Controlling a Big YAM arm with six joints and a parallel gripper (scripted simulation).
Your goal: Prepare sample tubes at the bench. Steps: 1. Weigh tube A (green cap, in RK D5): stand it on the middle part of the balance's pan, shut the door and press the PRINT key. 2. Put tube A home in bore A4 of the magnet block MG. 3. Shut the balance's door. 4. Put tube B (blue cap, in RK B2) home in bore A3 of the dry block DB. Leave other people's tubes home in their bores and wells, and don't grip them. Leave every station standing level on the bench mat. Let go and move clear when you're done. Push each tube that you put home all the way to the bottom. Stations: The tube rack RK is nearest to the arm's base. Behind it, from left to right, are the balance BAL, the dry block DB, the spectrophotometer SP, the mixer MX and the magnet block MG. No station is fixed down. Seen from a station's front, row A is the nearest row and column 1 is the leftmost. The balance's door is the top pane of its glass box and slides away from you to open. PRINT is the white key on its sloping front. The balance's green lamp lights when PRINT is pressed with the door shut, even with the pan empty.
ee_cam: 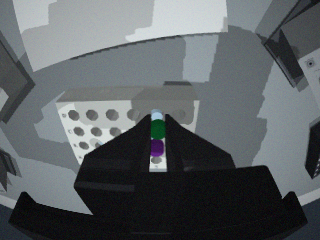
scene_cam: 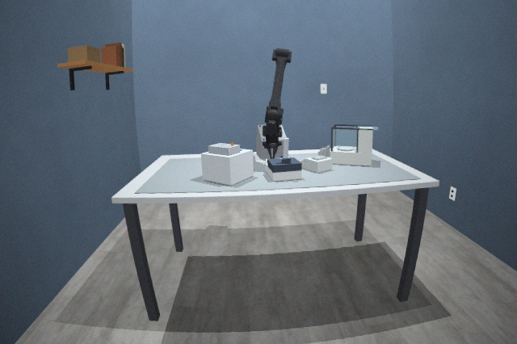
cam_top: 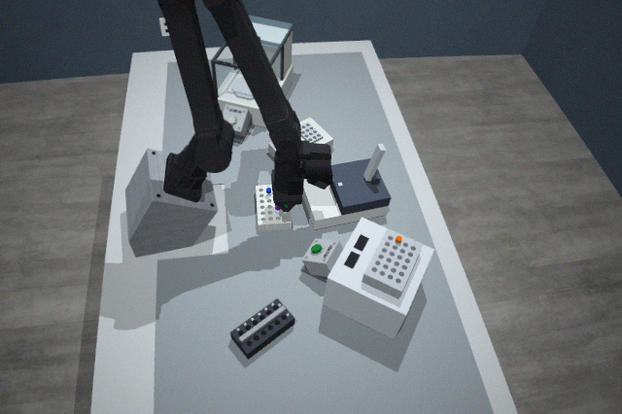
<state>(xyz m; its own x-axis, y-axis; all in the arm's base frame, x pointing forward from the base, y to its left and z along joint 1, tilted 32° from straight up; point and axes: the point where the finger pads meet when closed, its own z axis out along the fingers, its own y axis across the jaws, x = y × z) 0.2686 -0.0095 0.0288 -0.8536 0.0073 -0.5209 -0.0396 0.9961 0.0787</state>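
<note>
The white tube rack lies 3 cm to the left of my hand, 3 cm below it and 3 cm behind it. The rest, counted from my hand: black magnet block (31 cm to the right, 7 cm behind, 3 cm below); then dry block DB (24 cm to the left, 5 cm ahead, 2 cm below); then tube B (6 cm to the left, 4 cm behind, 2 cm below).
</note>
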